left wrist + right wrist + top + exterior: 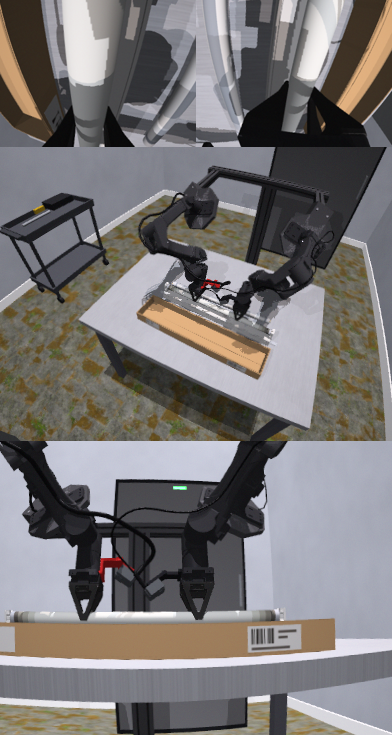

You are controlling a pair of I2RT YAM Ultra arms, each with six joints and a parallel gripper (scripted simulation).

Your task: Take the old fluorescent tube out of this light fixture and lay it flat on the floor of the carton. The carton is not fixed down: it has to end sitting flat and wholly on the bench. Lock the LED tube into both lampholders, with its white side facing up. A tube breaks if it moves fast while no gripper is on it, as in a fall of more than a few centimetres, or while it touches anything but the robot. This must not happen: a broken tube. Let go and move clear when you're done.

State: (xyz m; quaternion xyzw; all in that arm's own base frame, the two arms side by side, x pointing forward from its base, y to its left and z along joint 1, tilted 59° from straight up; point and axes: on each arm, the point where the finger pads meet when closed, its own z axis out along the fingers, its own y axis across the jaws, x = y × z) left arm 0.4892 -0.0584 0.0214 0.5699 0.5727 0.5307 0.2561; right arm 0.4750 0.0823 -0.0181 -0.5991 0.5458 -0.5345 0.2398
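Now: the old fluorescent tube 120 mm to the left of my right hand. From my right hand the other things lie so: light fixture (120 mm to the left, 10 mm below, 10 mm ahead); carton (160 mm ahead, 110 mm to the left, 40 mm below); LED tube (100 mm to the left, 90 mm behind, 60 mm below).
The old fluorescent tube lies 120 mm to the right of my left hand. Also, from my left hand: light fixture 120 mm to the right, 10 mm below; carton 150 mm ahead, 130 mm to the right, 40 mm below; LED tube 100 mm behind, 140 mm to the right, 60 mm below.
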